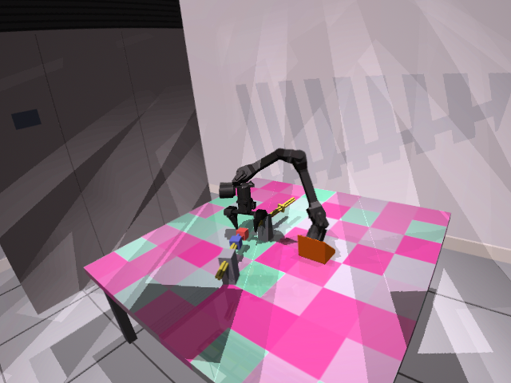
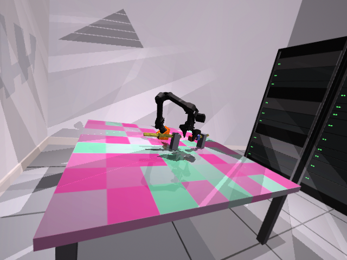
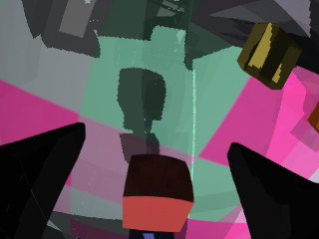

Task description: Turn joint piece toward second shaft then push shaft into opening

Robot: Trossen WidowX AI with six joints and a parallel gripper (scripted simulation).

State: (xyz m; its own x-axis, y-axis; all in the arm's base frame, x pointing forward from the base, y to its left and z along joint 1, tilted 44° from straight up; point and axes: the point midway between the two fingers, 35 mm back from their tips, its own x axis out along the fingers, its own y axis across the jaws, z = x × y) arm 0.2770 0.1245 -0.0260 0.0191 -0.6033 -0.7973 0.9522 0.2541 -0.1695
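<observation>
The joint piece is 20 mm behind my gripper tip, 40 mm to the left of it and 10 mm above it.
</observation>
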